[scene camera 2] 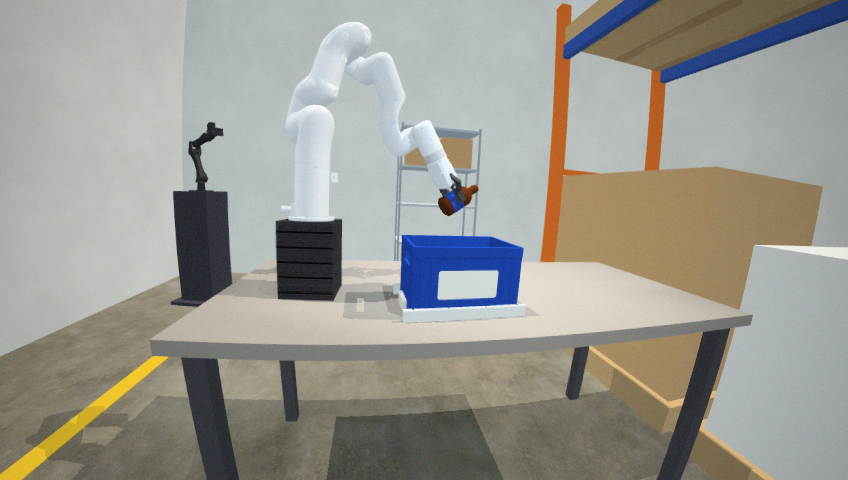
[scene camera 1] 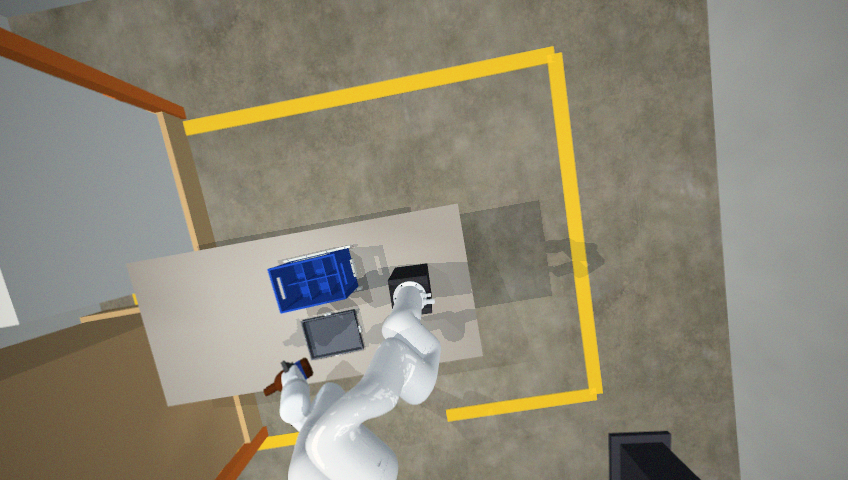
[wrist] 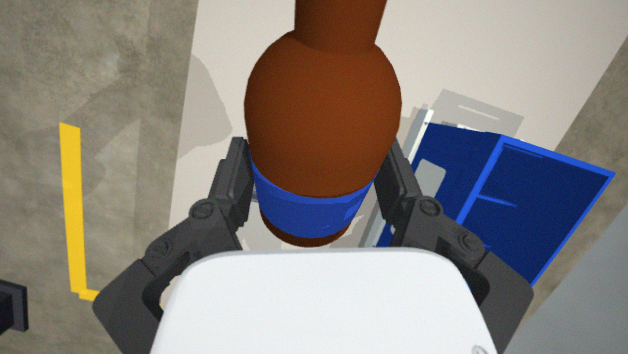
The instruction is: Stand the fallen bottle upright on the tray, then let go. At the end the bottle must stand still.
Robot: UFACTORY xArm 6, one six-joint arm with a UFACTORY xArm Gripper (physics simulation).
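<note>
The brown bottle with a blue label is held in the air, tilted, with its neck up to the right and its base down to the left in scene view 2. My gripper is shut on the bottle around its label, a finger on either side. In scene view 1 the bottle is outside the tray, off its lower left corner, and its neck points away from the tray. The grey tray with a dark rim lies on the table. In scene view 2 the tray is hidden behind the crate.
A blue divided crate stands beside the tray on the table. The arm's black base block stands on the same table. A large brown box is beyond the table's right side.
</note>
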